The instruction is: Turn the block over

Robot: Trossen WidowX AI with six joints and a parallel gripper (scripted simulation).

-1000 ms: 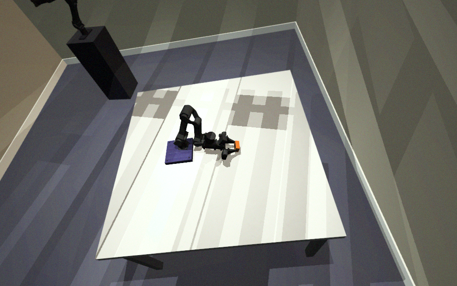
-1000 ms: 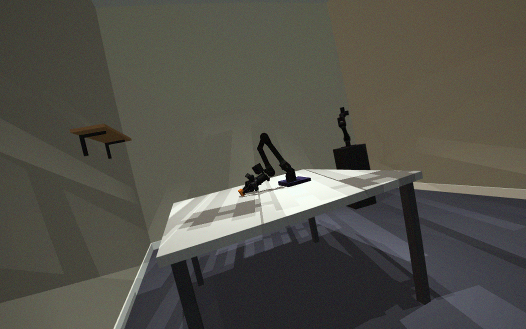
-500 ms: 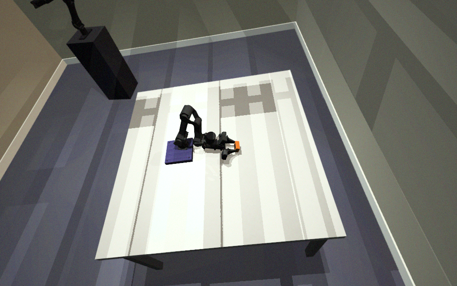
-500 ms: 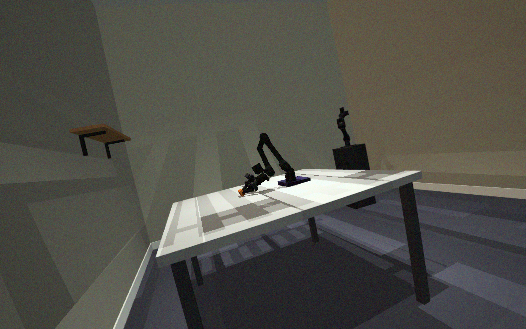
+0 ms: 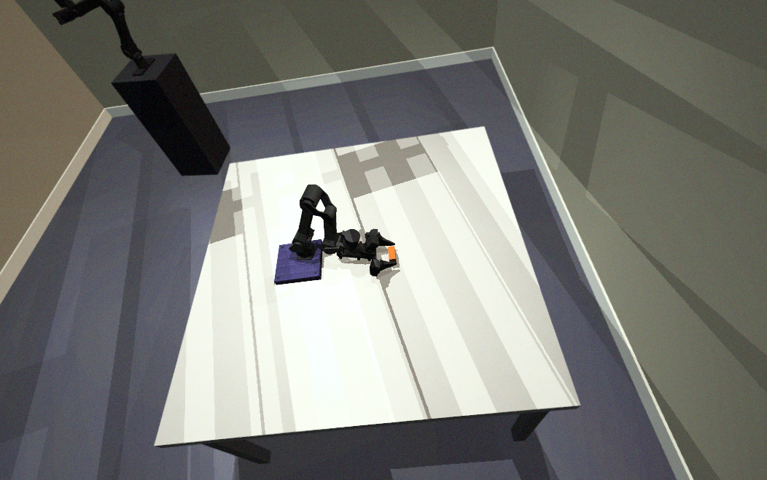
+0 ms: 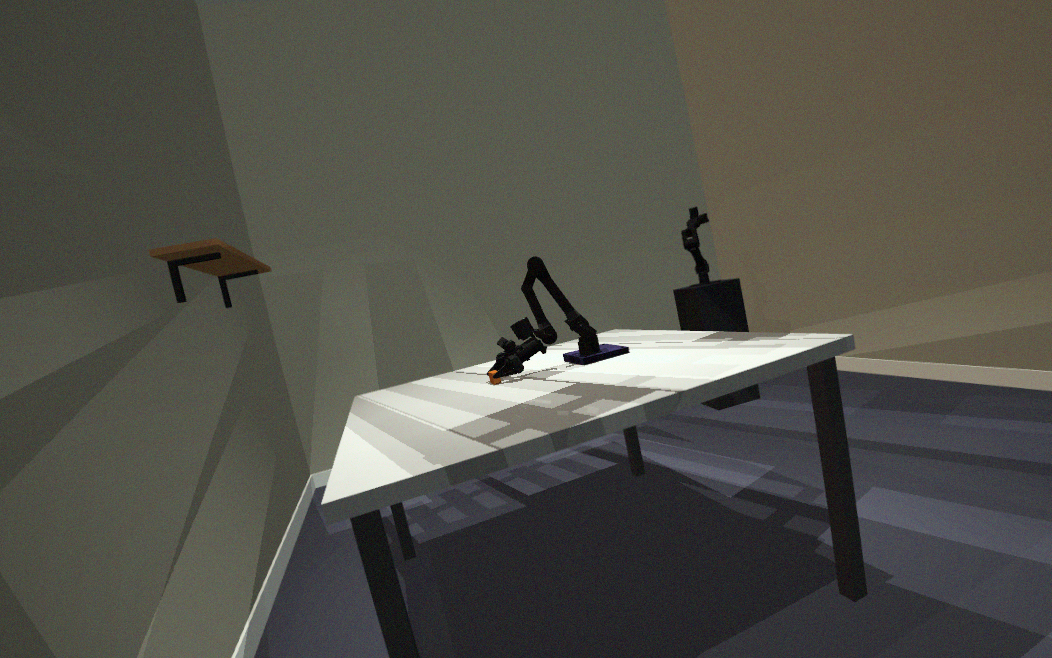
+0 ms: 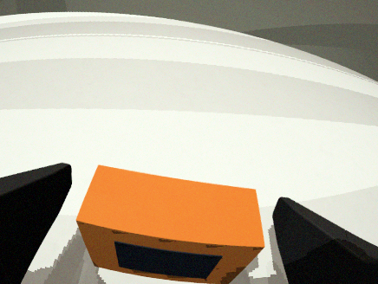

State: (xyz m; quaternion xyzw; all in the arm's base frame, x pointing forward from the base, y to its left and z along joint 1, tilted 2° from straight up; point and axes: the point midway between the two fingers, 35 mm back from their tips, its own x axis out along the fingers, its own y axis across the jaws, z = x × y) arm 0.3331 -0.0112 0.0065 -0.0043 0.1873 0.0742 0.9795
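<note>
The orange block lies 20 mm behind my gripper tip and 10 mm below it.
</note>
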